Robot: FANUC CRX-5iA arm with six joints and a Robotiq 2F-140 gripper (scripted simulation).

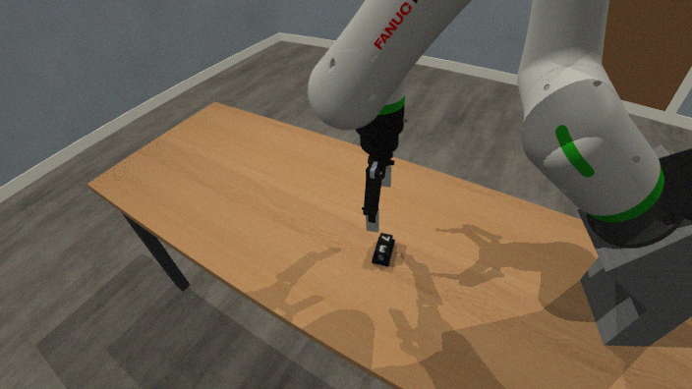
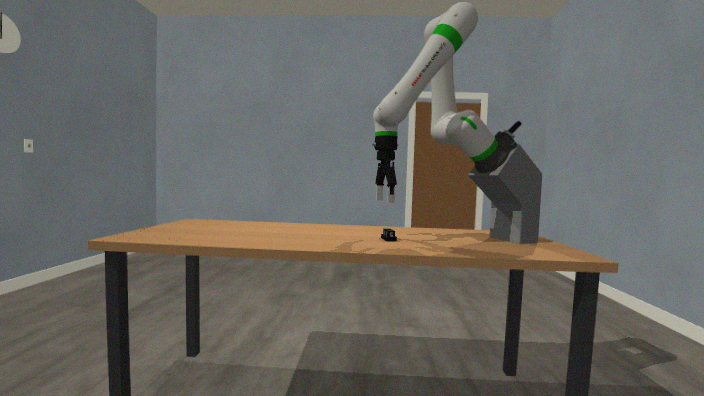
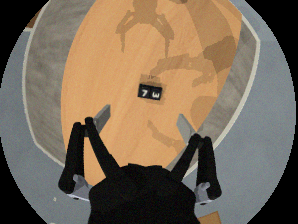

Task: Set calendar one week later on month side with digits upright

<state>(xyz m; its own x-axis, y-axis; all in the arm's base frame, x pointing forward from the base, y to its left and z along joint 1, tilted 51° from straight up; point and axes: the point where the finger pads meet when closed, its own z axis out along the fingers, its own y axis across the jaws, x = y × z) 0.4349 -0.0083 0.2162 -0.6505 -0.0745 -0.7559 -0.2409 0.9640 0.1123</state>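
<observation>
Now: hand 160 mm above the tray, 20 mm past it and 10 mm to the right of it.
</observation>
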